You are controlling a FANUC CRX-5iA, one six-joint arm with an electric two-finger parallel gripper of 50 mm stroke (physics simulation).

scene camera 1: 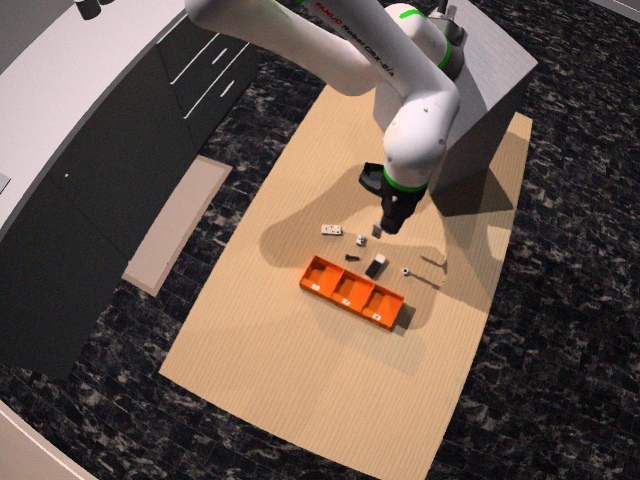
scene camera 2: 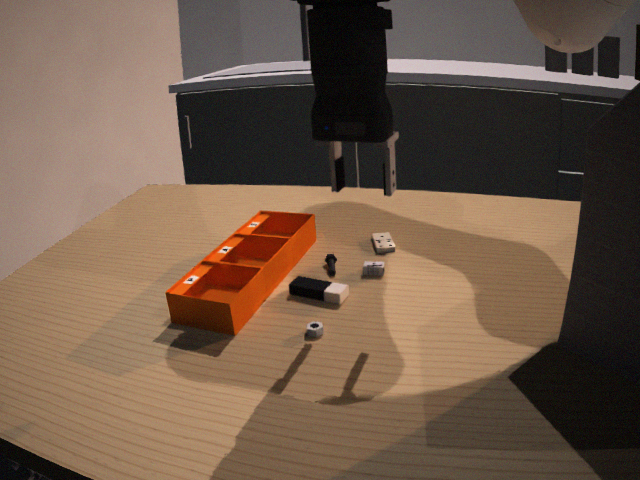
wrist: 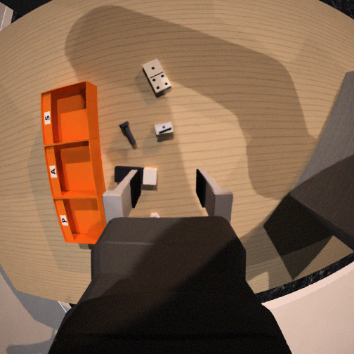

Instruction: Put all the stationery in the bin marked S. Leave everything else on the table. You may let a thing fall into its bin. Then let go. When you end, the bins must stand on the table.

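Where they show: gripper, fingertip midpoint: (scene camera 1: 381,226) (scene camera 2: 364,190); arm's base, origin of the base link: (scene camera 1: 438,60).
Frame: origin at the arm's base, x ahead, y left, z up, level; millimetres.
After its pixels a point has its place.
The black and white eraser (scene camera 1: 375,265) {x 483, y -11, z -312 mm} (scene camera 2: 318,290) {x 478, y 1, z -312 mm} (wrist: 136,175) lies flat on the table beside the orange bins. The small grey metal sharpener (scene camera 1: 360,240) {x 428, y -70, z -313 mm} (scene camera 2: 373,268) {x 424, y -65, z -316 mm} (wrist: 163,129) lies between the domino and the eraser. The bin marked S (scene camera 1: 321,276) {x 555, y -132, z -317 mm} (scene camera 2: 285,225) {x 561, y -168, z -305 mm} (wrist: 70,117) is the end compartment of the orange row nearest the domino; no thing shows inside it. My gripper (scene camera 2: 362,192) {x 427, y -23, z -203 mm} (wrist: 167,180) is open and empty, high above the table. In the wrist view its left finger partly overlaps the eraser. In scene camera 1 the gripper body hides part of the fingers.
A dark bolt (scene camera 1: 352,257) {x 479, y -75, z -316 mm} (scene camera 2: 330,263) {x 479, y -74, z -315 mm} (wrist: 127,134) lies between the bins and the sharpener. A white domino (scene camera 1: 331,229) {x 421, y -153, z -317 mm} (scene camera 2: 383,242) {x 420, y -146, z -318 mm} (wrist: 157,76) lies beyond the sharpener. A metal nut (scene camera 1: 405,271) {x 471, y 69, z -316 mm} (scene camera 2: 314,329) {x 468, y 74, z -316 mm} stands past the eraser. Bins A (wrist: 72,169) and P (wrist: 82,218) adjoin S.
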